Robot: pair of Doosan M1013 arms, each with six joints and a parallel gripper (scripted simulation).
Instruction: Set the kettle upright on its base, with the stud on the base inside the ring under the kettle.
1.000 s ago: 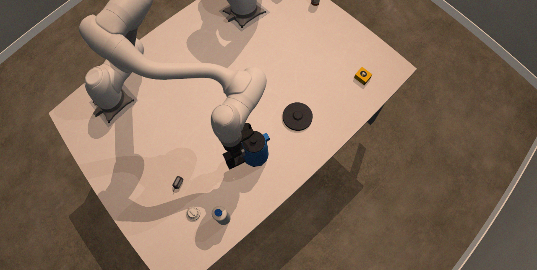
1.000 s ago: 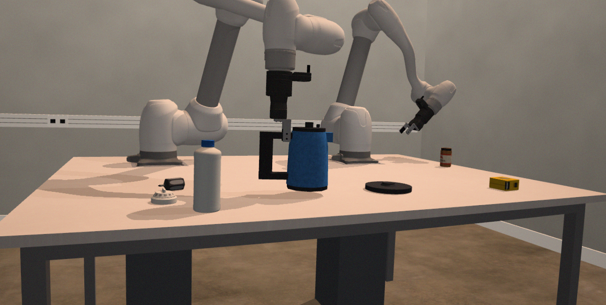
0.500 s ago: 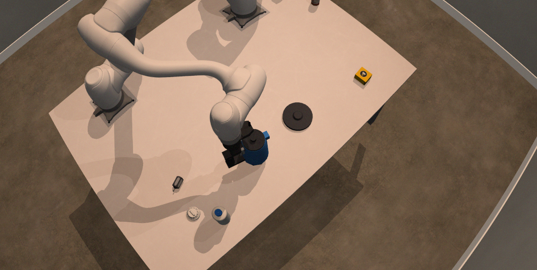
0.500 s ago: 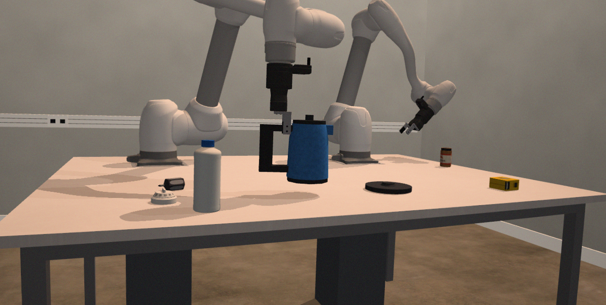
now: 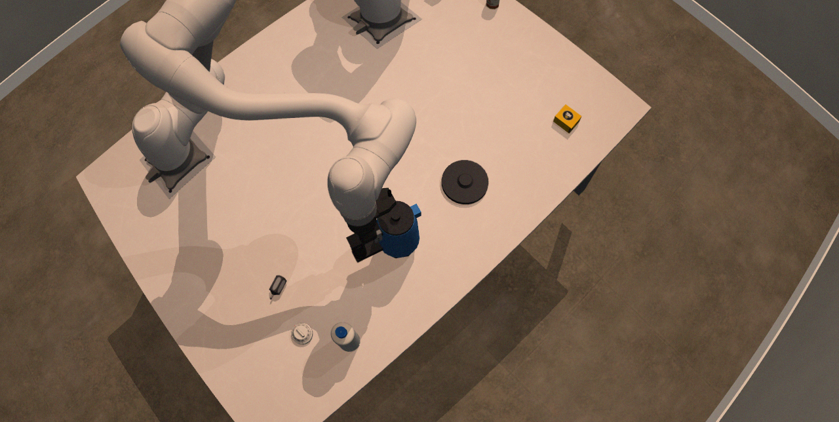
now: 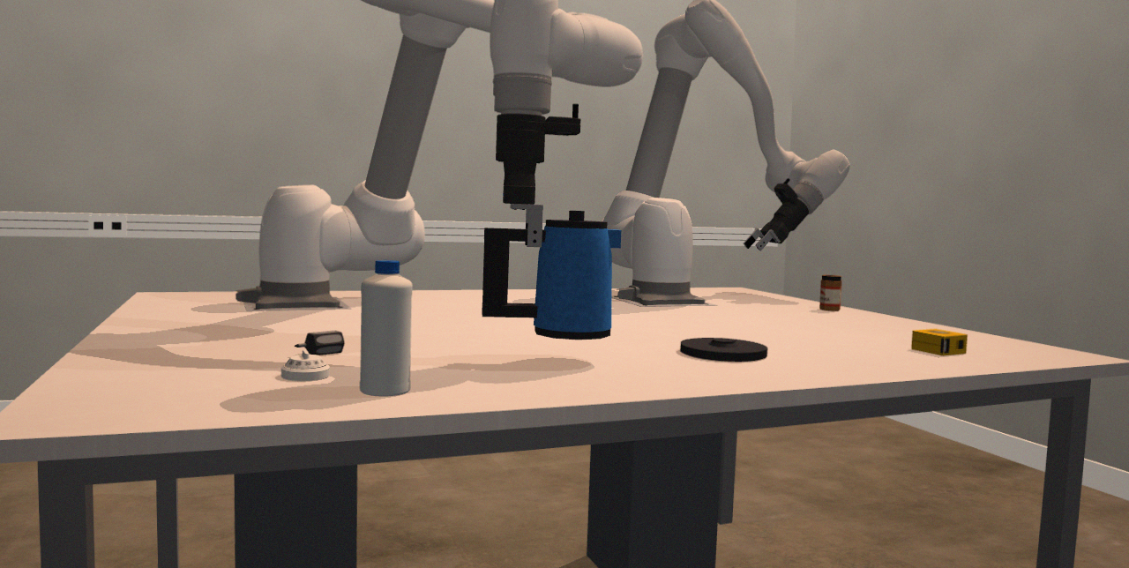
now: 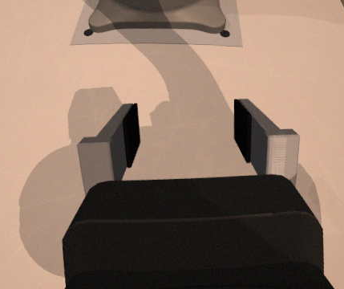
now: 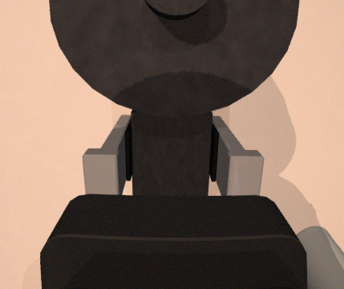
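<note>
My right gripper is now 10 mm short of the blue kettle, 30 mm to the right of it and 60 mm above it. From my right hand the other things lie so: round black base: 10 mm behind, 350 mm to the left, 190 mm below; then white timer: 50 mm ahead, 340 mm to the right, 190 mm below; then small dark tool: 110 mm behind, 320 mm to the right, 180 mm below.
</note>
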